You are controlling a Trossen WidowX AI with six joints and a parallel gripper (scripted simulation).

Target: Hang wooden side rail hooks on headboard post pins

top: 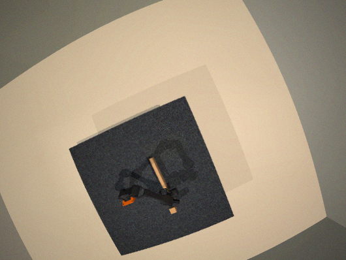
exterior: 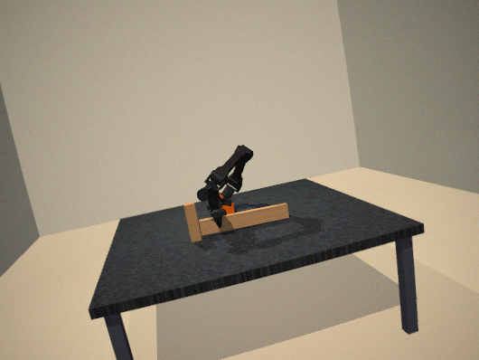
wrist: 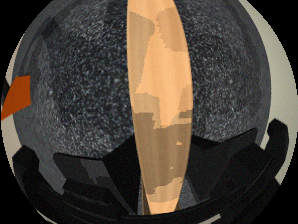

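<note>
The headboard post lies 120 mm to the right of my gripper tip and 40 mm above it.
</note>
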